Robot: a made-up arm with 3 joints. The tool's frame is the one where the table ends.
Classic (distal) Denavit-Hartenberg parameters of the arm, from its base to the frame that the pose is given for. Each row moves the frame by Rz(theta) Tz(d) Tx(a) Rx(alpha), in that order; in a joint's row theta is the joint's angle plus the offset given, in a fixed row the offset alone. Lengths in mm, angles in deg.
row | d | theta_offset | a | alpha
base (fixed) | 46 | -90 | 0 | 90
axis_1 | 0 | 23.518 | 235.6 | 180
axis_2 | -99 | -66.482 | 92 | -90
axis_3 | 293 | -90 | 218 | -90
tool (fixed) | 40 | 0 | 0 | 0
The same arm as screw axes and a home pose.
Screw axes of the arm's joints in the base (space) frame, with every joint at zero. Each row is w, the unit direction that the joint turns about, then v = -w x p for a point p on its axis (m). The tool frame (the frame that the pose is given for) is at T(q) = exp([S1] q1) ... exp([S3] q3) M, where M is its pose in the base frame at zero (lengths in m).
S1 = (-1, 0, 0, 0.0000, -0.0460, 0.0000)
S2 = (1, 0, 0, 0.0000, 0.1400, 0.2160)
S3 = (0, -1, 0, 0.2320, 0.0000, 0.0990)
M: xyz 0.1190 -0.5090 0.2720 (m) quaternion w x y z 1 0 0 0

